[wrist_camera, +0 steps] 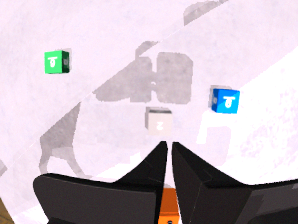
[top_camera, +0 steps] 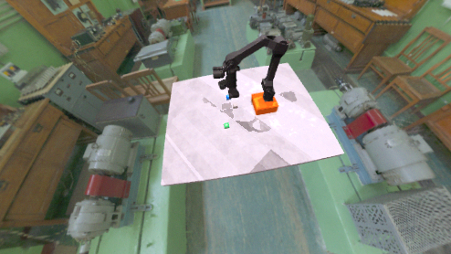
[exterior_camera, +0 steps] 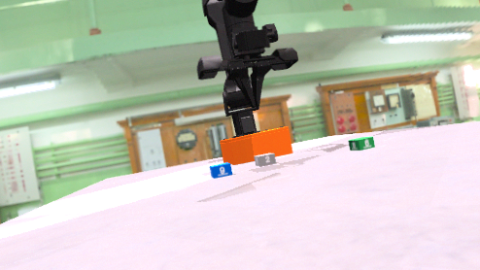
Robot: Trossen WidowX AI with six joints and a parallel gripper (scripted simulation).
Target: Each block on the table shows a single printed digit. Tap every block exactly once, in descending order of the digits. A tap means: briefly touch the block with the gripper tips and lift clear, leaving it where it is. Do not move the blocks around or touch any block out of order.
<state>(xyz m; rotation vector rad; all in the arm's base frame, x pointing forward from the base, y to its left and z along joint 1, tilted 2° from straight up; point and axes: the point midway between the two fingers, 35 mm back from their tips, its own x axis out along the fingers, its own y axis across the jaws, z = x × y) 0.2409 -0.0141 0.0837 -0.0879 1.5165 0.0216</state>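
My gripper tip is now 100 mm above the grey block and 10 mm past it. The rest, counted from my gripper tip: blue block: 100 mm below, 90 mm to the right, 30 mm ahead; green block: 170 mm to the left, 100 mm below, 60 mm ahead.
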